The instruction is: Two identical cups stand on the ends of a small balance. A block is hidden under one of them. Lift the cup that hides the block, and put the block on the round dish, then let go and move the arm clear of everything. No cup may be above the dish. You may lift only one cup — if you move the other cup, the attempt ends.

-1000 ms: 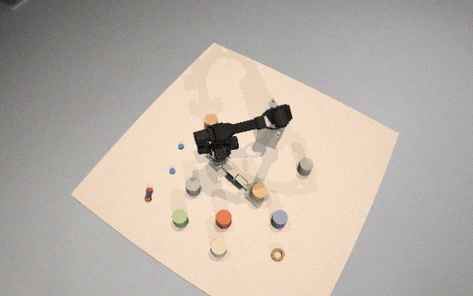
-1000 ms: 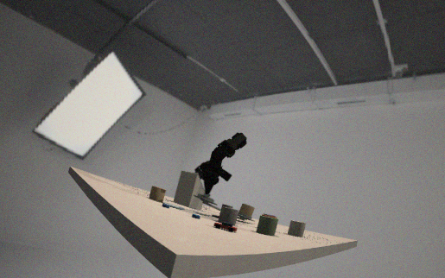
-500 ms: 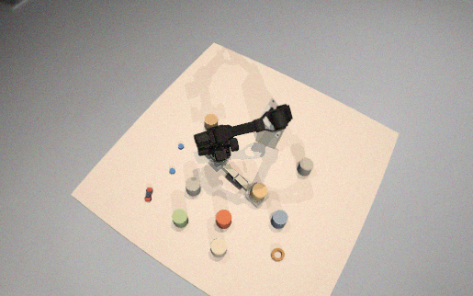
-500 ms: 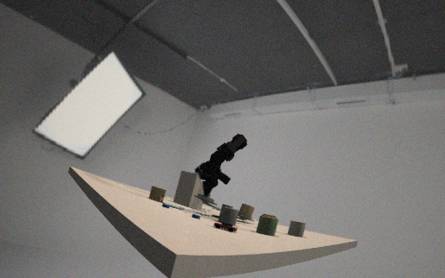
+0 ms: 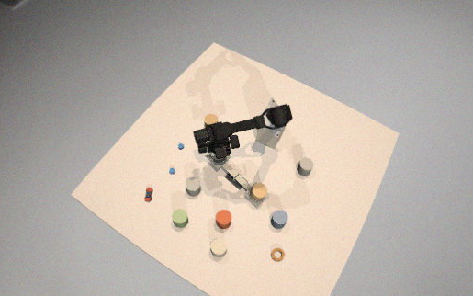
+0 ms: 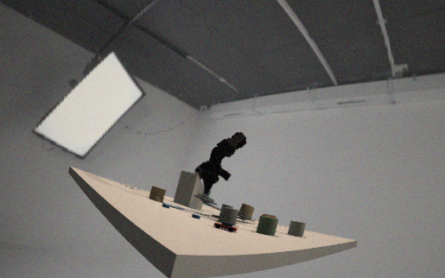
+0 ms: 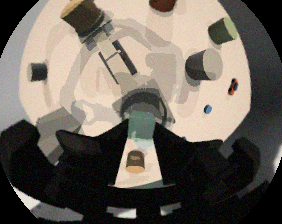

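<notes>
The pale blue round dish lies 120 mm to the right of my gripper tip, 100 mm below it and 70 mm behind it. The rest, counted from my gripper tip: balance beam (120 mm to the left, 60 mm below, 30 mm ahead); balance (120 mm to the left, 80 mm below, 40 mm ahead); tan cup (170 mm to the right, 170 mm behind, 60 mm below).
</notes>
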